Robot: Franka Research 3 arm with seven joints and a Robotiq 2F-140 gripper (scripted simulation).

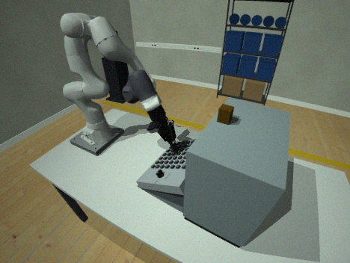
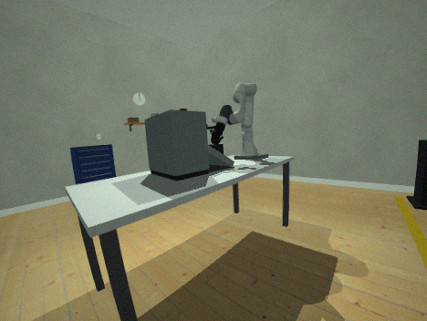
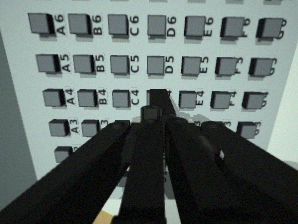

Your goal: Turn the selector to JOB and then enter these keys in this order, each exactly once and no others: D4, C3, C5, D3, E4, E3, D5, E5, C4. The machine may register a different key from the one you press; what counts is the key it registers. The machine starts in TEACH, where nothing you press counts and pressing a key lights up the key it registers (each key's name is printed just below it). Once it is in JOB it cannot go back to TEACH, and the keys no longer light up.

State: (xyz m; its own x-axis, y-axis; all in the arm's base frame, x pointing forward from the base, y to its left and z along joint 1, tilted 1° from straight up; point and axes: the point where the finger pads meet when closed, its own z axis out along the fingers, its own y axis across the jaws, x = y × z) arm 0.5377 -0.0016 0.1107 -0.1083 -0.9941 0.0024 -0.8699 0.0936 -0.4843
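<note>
My gripper is now 5 cm short of the key, 2 cm above it and 1 cm to the left of it. Round my hand: selector knob 17 cm to the right, 3 cm below.
</note>
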